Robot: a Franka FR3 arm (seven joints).
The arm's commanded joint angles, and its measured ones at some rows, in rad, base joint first. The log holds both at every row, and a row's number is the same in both.
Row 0, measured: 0.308, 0.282, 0.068, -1.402, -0.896, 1.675, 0.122
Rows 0 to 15, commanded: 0.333, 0.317, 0.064, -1.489, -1.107, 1.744, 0.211; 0.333, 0.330, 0.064, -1.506, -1.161, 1.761, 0.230; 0.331, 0.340, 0.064, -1.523, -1.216, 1.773, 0.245; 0.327, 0.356, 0.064, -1.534, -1.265, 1.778, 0.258; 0.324, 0.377, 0.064, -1.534, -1.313, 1.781, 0.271; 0.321, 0.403, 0.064, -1.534, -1.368, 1.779, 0.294; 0.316, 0.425, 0.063, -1.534, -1.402, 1.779, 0.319; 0.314, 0.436, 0.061, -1.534, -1.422, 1.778, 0.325; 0.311, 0.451, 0.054, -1.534, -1.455, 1.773, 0.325; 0.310, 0.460, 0.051, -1.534, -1.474, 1.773, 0.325; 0.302, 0.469, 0.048, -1.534, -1.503, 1.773, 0.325; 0.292, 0.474, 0.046, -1.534, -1.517, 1.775, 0.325; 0.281, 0.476, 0.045, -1.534, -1.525, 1.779, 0.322; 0.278, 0.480, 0.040, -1.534, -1.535, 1.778, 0.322; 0.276, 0.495, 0.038, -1.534, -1.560, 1.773, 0.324; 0.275, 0.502, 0.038, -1.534, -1.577, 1.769, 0.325
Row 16, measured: 0.292, 0.482, 0.034, -1.526, -1.507, 1.756, 0.306
